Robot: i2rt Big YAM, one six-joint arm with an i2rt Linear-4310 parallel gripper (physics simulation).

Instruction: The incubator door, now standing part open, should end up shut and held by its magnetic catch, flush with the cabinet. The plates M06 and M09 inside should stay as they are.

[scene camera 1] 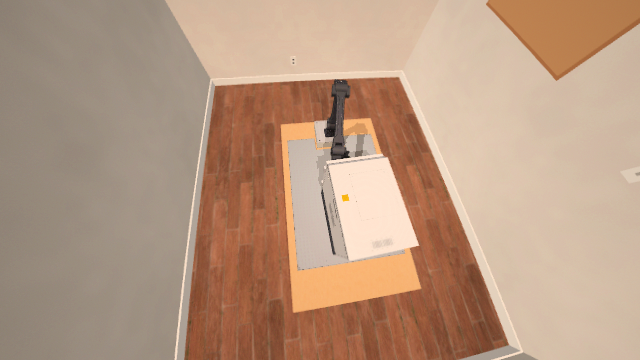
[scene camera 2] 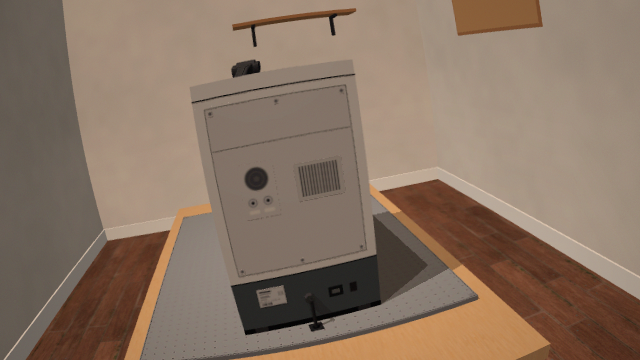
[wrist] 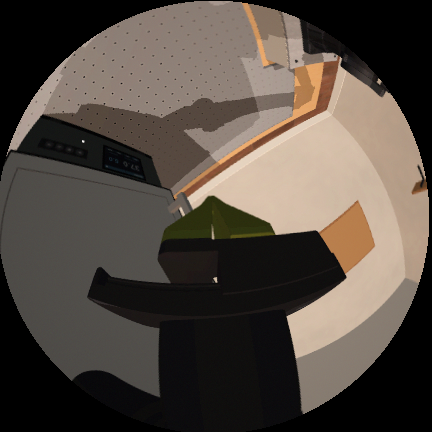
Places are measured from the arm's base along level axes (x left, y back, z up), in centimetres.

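Where they show: gripper, fingertip midpoint: [wrist: 210,201]; arm's base, link origin: [scene camera 1: 331,132].
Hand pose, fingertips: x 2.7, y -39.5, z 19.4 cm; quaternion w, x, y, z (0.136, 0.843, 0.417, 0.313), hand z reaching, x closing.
Observation:
Things, the pixels of their top centre, and the offset from my fingertips. "*": a spot on its surface instead. Level surfaces: height alone.
- incubator cabinet, top centre: [scene camera 2: 258,73] [scene camera 1: 368,198] dx -5.1, dy -34.9, dz +28.7 cm
- metal handle, surface spot: [wrist: 181,204] * dx +7.7, dy -7.3, dz -5.7 cm
- control panel with a display, surface spot: [wrist: 123,162] * dx +1.1, dy -12.2, dz -18.7 cm
- perforated grey board, surface height: dz -26.4 cm
- wooden table, surface height: dz -27.6 cm
- cable, surface spot: [scene camera 2: 314,312] * dx -4.5, dy -62.1, dz -22.1 cm
The incubator cabinet [scene camera 1: 375,210] [scene camera 2: 285,230] stands upright. Its door [wrist: 65,240] fills the left of the wrist view as a grey panel, with a metal handle [wrist: 181,204] near its far edge. In scene camera 1 the door [scene camera 1: 357,160] shows as a thin strip along the cabinet's front edge, close to it; whether it is flush or caught cannot be told. My gripper [wrist: 210,201] is shut and empty, its green fingertips beside the handle in the picture; contact with the door is not clear. Plates M06 and M09 are hidden inside the cabinet.
The dark arm [scene camera 1: 339,115] reaches from its base plate to the cabinet's front. A control panel with a display [wrist: 123,162] runs along the door's edge. The cabinet stands on a perforated grey board [scene camera 1: 310,240] [scene camera 2: 185,300] on a wooden table [scene camera 1: 350,287]. A cable [scene camera 2: 314,312] leaves its back.

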